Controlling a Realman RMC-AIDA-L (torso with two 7-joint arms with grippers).
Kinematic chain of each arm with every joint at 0, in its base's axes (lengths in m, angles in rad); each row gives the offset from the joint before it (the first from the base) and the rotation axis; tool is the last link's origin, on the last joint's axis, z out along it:
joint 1: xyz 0 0 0.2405 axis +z
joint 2: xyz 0 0 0 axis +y
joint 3: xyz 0 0 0.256 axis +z
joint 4: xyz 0 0 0 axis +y
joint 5: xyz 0 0 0.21 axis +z
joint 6: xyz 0 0 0 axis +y
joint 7: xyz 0 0 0.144 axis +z
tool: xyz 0 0 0
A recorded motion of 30 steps. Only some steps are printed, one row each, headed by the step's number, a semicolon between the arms.
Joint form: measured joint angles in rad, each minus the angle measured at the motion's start. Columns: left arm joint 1, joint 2, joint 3, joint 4, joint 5, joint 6, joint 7; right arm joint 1, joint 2, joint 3, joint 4, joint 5, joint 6, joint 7.
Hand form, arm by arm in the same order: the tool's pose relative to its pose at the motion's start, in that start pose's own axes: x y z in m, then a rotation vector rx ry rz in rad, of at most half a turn. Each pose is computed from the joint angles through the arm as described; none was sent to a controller.
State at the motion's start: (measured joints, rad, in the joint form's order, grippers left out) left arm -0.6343 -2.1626 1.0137 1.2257 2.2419 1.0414 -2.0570; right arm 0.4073 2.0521 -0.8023 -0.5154 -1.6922 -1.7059 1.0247
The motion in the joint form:
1: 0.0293 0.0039 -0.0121 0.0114 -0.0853 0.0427 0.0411; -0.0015 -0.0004 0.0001 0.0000 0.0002 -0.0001 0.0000
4: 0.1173 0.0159 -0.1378 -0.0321 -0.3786 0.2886 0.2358; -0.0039 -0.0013 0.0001 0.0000 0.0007 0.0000 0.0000
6: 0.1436 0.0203 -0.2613 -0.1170 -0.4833 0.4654 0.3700; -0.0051 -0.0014 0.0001 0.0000 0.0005 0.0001 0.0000
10: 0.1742 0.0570 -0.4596 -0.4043 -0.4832 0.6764 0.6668; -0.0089 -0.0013 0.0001 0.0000 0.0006 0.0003 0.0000
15: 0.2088 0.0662 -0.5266 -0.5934 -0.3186 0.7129 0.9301; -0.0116 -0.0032 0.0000 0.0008 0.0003 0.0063 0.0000
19: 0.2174 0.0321 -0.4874 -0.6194 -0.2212 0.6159 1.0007; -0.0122 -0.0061 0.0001 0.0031 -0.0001 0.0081 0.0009
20: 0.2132 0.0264 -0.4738 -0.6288 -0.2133 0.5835 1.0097; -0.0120 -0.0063 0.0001 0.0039 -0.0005 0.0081 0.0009
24: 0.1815 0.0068 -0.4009 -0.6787 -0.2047 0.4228 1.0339; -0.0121 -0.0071 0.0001 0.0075 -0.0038 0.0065 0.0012
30: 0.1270 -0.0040 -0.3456 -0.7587 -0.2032 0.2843 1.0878; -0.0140 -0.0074 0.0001 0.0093 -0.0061 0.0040 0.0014
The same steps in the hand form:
1: -0.0023 0.0026 -0.0083 -0.0443 0.0419 -0.0191; 0.0003 0.0001 -0.0006 0.0013 0.0003 0.0008
4: -0.0231 0.0093 -0.0461 -0.2323 0.2123 -0.0868; 0.0007 0.0003 -0.0015 0.0036 0.0010 0.0019
6: -0.0423 0.0106 -0.0698 -0.3200 0.3226 -0.1029; 0.0010 0.0005 -0.0019 0.0044 0.0016 0.0027
10: -0.1032 0.0144 -0.0937 -0.3748 0.4254 -0.1149; 0.0019 0.0011 -0.0029 0.0072 0.0022 0.0055
15: -0.1584 0.0401 -0.0931 -0.4072 0.3587 -0.0572; 0.0029 0.0005 -0.0043 0.0146 0.0074 0.0071
19: -0.1818 0.0589 -0.0753 -0.4164 0.2410 -0.0195; 0.0033 0.0000 -0.0054 0.0175 0.0105 0.0092
20: -0.1845 0.0613 -0.0695 -0.4121 0.2197 -0.0128; 0.0034 0.0001 -0.0054 0.0172 0.0108 0.0097
24: -0.1917 0.0691 -0.0418 -0.3850 0.1309 0.0169; 0.0042 0.0008 -0.0056 0.0144 0.0127 0.0137
30: -0.1940 0.0792 -0.0148 -0.3788 0.0697 0.0742; 0.0050 0.0017 -0.0062 0.0124 0.0136 0.0171

